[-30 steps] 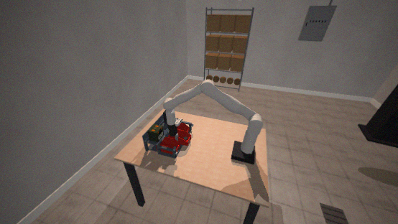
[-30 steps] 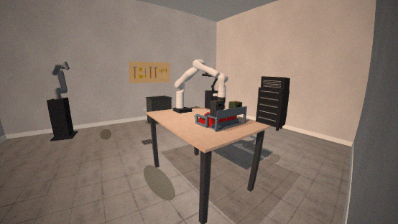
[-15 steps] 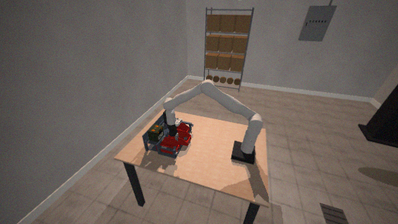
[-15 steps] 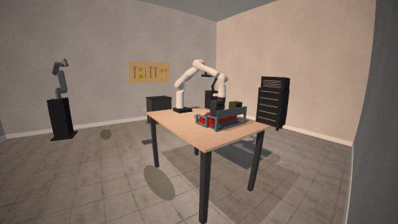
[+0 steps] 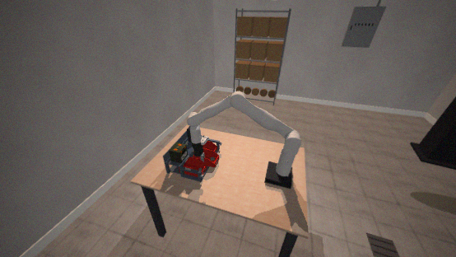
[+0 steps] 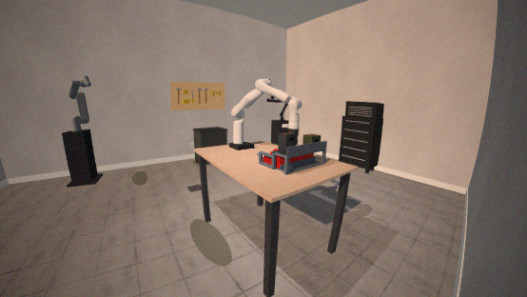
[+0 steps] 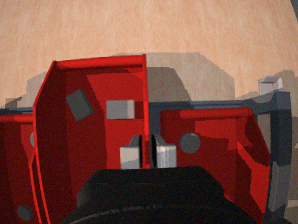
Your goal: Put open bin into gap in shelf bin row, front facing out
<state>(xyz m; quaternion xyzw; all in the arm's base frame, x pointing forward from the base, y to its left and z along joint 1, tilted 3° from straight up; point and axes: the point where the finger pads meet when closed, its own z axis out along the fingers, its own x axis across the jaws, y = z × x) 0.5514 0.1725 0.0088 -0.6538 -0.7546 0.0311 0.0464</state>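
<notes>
Now: the blue-grey shelf 100 mm ahead of my hand, 70 mm below it and 30 mm to the right of it.
</notes>
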